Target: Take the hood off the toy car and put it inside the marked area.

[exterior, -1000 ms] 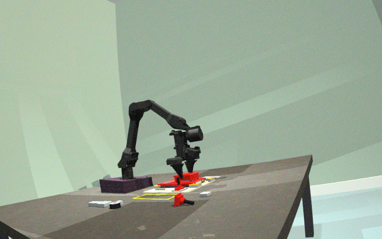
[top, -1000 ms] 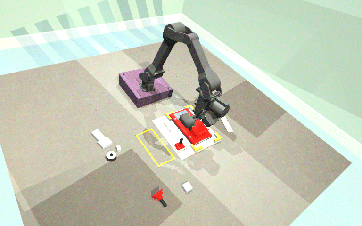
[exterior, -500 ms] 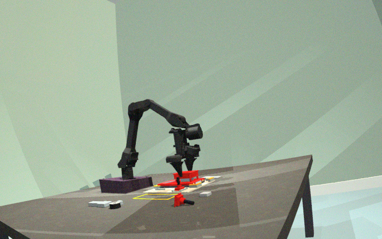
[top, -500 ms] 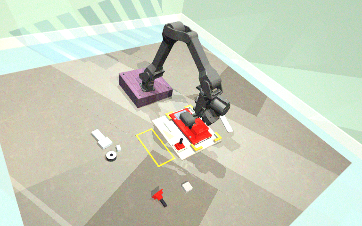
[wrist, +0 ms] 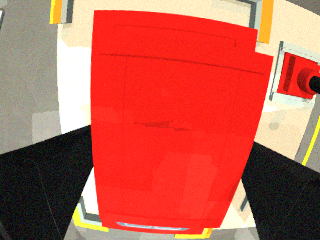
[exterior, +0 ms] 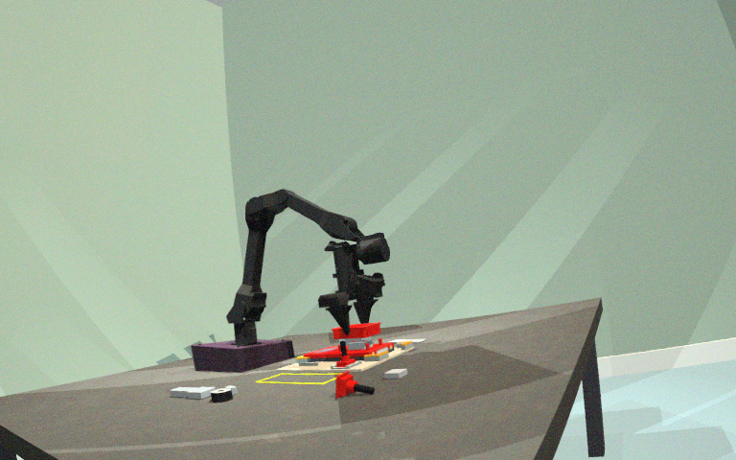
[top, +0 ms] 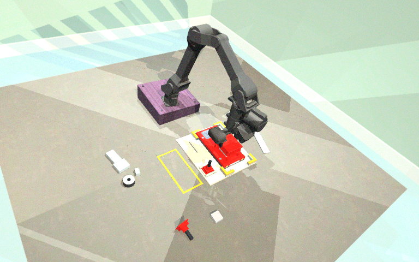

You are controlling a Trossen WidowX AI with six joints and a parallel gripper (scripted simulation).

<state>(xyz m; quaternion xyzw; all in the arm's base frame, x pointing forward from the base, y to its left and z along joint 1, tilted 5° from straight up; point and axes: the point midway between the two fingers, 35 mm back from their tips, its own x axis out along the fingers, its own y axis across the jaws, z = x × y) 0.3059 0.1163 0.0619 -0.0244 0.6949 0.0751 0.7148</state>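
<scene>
My gripper tip is 4 cm above the white-grey block and 1 cm to the right of it. From my gripper tip the other things lie so: red hood: 1 cm above; white strip: 19 cm to the left, 6 cm below, 1 cm behind.
</scene>
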